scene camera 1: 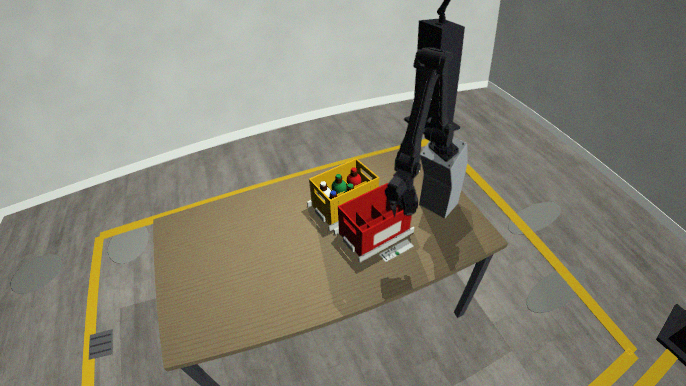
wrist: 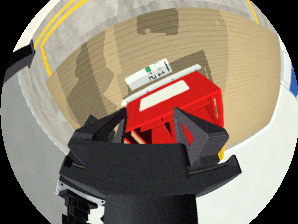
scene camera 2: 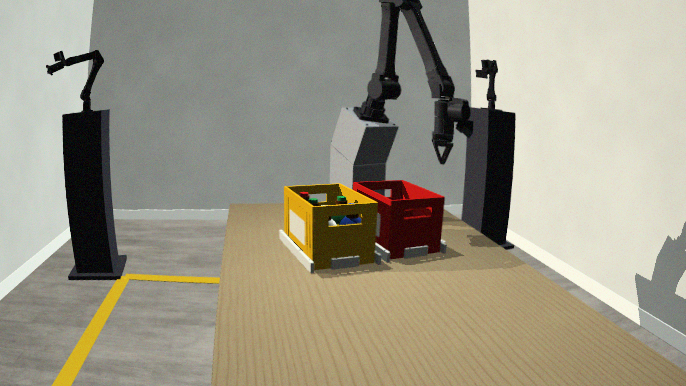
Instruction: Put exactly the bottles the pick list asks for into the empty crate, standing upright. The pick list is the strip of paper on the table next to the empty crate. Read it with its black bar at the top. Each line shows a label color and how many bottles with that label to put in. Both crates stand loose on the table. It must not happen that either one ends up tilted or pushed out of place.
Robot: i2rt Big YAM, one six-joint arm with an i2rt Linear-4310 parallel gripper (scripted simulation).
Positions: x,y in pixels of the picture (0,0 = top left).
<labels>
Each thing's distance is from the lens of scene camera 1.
yellow crate [scene camera 1: 329,208]: 1.64 m
red crate [scene camera 1: 372,222]: 1.63 m
</labels>
